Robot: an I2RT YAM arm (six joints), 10 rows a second.
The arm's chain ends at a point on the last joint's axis. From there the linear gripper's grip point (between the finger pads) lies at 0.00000 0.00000 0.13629 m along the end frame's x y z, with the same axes.
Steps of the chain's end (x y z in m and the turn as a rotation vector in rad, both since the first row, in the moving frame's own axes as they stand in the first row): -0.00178 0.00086 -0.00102 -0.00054 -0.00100 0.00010; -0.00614 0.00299 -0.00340 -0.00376 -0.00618 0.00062; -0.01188 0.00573 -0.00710 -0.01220 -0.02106 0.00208; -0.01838 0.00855 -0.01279 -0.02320 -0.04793 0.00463; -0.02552 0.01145 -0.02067 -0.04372 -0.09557 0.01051; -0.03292 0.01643 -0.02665 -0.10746 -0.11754 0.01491; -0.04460 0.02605 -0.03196 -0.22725 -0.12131 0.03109; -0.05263 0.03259 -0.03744 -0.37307 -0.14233 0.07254
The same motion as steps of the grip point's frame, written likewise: -0.00192 0.00093 -0.00102 -0.00054 -0.00100 0.00010; -0.00698 0.00350 -0.00340 -0.00376 -0.00618 0.00062; -0.01475 0.00739 -0.00714 -0.01220 -0.02106 0.00208; -0.02492 0.01170 -0.01298 -0.02320 -0.04793 0.00463; -0.03855 0.01733 -0.02142 -0.04372 -0.09557 0.01051; -0.04898 0.03089 -0.02837 -0.10746 -0.11754 0.01491; -0.06143 0.05642 -0.03646 -0.22725 -0.12131 0.03109; -0.07332 0.08136 -0.04816 -0.37307 -0.14233 0.07254
